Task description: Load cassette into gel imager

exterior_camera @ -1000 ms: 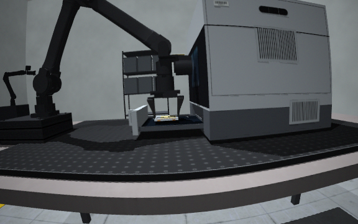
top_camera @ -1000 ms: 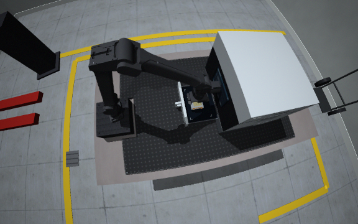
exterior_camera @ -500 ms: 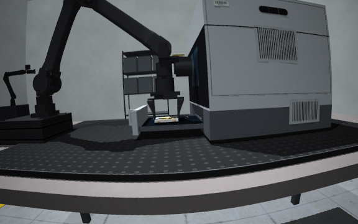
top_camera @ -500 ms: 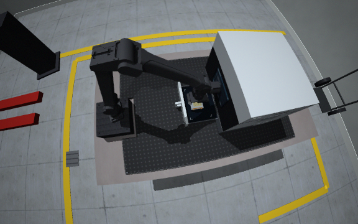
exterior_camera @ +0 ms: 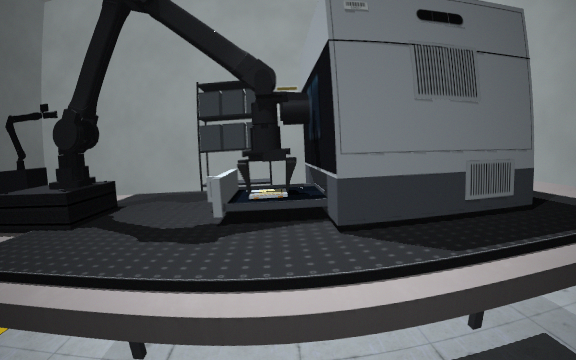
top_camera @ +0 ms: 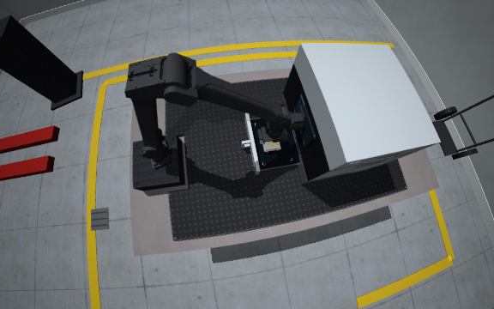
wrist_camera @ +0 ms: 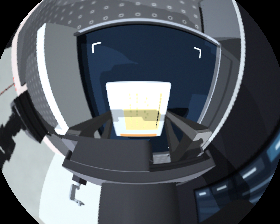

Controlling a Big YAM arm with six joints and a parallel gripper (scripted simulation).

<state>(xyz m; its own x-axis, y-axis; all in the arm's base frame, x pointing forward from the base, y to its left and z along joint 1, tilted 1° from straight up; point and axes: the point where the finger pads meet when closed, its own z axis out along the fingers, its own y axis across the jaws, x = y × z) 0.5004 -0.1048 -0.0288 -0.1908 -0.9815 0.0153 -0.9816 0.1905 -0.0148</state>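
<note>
Right now the finished cassette is 10 mm to the right of my hand. The rest, counted from my hand: drawer (20 mm ahead, 10 mm to the right, 10 mm above).
</note>
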